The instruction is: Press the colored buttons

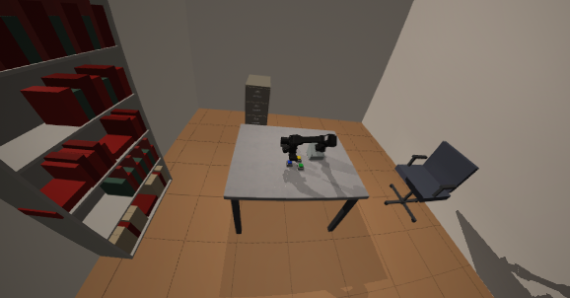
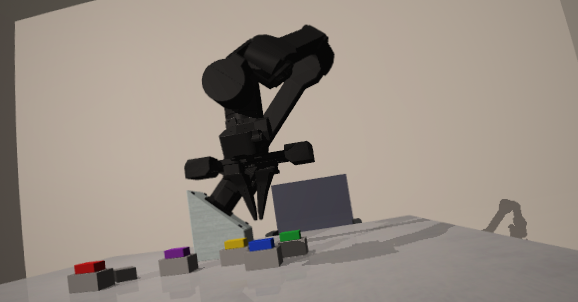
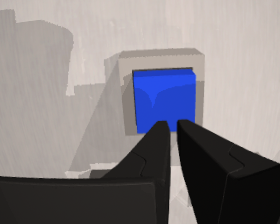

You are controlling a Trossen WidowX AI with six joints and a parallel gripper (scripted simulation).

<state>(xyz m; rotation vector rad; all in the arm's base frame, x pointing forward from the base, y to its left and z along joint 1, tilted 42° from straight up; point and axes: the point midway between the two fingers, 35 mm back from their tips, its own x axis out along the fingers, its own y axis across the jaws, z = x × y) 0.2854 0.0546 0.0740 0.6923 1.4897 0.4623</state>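
Now: the blue button 40 mm below my gripper tip. The rest, counted from my gripper tip: green button: 90 mm behind, 50 mm to the left, 40 mm below; yellow button: 90 mm behind, 50 mm to the right, 40 mm below; purple button: 140 mm to the right, 70 mm behind, 40 mm below.
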